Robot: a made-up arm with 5 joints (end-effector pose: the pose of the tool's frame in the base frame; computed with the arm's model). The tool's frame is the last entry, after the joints.
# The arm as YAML. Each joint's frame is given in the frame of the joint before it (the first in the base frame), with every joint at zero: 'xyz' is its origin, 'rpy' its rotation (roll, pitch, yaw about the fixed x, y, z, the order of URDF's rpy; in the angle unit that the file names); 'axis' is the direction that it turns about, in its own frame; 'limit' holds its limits. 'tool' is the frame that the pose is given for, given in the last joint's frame.
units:
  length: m
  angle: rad
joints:
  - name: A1
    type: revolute
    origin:
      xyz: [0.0, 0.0, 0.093]
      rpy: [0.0, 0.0, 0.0]
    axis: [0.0, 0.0, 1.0]
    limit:
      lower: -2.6
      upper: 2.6
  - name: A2
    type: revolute
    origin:
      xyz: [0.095, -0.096, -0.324]
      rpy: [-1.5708, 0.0, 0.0]
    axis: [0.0, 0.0, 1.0]
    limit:
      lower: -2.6
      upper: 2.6
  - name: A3
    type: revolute
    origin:
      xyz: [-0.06, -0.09, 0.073]
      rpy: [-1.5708, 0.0, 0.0]
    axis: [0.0, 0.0, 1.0]
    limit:
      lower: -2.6
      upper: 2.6
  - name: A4
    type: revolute
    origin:
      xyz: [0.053, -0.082, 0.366]
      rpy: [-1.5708, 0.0, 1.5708]
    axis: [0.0, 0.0, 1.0]
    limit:
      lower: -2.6
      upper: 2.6
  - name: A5
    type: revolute
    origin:
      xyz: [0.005, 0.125, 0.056]
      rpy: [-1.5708, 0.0, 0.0]
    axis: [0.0, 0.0, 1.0]
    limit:
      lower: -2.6
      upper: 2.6
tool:
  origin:
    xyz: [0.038, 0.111, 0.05]
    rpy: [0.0, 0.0, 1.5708]
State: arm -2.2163 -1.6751 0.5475 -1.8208 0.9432
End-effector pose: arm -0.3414 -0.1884 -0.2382 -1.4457 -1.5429 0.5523
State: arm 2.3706 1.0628 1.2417 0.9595 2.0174
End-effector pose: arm -0.0337 -0.0875 -0.5429 2.0406 -1.4534 -1.6279
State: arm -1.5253 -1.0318 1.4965 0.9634 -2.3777
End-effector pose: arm 0.1129 -0.2677 -0.1903 -0.0433 0.0850 0.8491
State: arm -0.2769 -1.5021 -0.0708 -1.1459 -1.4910
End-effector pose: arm 0.3439 -0.2550 -0.3352 1.3977 -0.5453 -0.5269
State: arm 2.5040 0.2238 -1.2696 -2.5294 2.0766
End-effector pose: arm 0.0043 0.0936 -0.5861 -1.8028 -2.0885 -0.2065
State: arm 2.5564 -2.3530 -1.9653 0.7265 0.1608
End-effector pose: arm -0.3201 0.1978 -0.3312 -0.7626 2.7754 0.1379
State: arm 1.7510 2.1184 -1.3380 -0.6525 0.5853
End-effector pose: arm -0.0833 -0.0086 -0.1419 0.3750 3.0308 0.6300
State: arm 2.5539 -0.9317 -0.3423 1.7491 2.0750
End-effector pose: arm -0.3825 0.0263 -0.6081 1.7353 1.5990 -1.5282
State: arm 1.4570 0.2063 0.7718 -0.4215 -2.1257
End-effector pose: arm -0.0096 -0.1019 -0.3417 -0.1067 0.3253 -1.4588
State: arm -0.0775 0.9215 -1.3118 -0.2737 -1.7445
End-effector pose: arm -0.0265 -0.0965 -0.3068 -0.1457 1.1921 -0.4812
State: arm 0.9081 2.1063 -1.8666 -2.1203 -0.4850
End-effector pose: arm -0.2017 -0.1659 0.0503 -0.1875 -2.1337 0.8821
